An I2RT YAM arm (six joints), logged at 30 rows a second.
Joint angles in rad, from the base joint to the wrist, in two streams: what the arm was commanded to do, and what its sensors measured. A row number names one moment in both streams.
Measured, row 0: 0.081 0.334 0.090 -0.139 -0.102 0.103
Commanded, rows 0 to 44: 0.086 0.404 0.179 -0.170 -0.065 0.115; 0.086 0.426 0.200 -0.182 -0.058 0.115; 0.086 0.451 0.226 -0.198 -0.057 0.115; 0.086 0.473 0.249 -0.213 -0.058 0.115; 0.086 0.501 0.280 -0.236 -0.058 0.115; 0.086 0.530 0.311 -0.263 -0.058 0.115; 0.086 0.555 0.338 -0.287 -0.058 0.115; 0.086 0.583 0.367 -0.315 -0.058 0.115; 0.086 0.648 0.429 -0.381 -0.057 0.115; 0.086 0.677 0.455 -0.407 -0.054 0.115; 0.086 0.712 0.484 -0.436 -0.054 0.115; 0.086 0.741 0.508 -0.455 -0.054 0.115; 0.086 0.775 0.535 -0.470 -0.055 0.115; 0.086 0.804 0.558 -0.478 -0.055 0.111; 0.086 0.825 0.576 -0.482 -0.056 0.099; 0.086 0.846 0.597 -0.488 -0.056 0.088; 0.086 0.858 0.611 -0.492 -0.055 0.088; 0.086 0.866 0.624 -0.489 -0.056 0.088; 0.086 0.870 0.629 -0.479 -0.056 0.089; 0.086 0.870 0.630 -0.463 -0.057 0.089; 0.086 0.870 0.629 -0.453 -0.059 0.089; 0.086 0.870 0.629 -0.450 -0.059 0.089; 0.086 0.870 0.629 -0.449 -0.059 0.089; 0.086 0.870 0.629 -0.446 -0.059 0.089; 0.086 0.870 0.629 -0.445 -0.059 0.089; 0.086 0.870 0.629 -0.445 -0.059 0.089; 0.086 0.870 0.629 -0.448 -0.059 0.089; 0.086 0.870 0.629 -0.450 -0.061 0.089; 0.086 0.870 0.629 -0.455 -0.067 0.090; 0.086 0.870 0.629 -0.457 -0.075 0.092; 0.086 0.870 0.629 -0.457 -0.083 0.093; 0.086 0.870 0.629 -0.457 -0.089 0.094; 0.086 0.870 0.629 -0.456 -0.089 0.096; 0.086 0.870 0.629 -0.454 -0.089 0.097; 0.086 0.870 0.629 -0.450 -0.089 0.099; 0.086 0.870 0.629 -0.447 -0.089 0.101; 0.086 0.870 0.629 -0.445 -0.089 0.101; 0.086 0.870 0.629 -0.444 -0.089 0.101; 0.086 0.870 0.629 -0.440 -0.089 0.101; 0.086 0.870 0.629 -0.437 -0.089 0.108; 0.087 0.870 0.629 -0.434 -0.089 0.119; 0.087 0.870 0.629 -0.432 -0.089 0.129; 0.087 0.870 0.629 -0.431 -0.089 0.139; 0.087 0.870 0.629 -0.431 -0.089 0.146; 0.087 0.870 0.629 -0.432 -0.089 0.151
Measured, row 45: 0.081 0.870 0.607 -0.433 -0.082 0.115
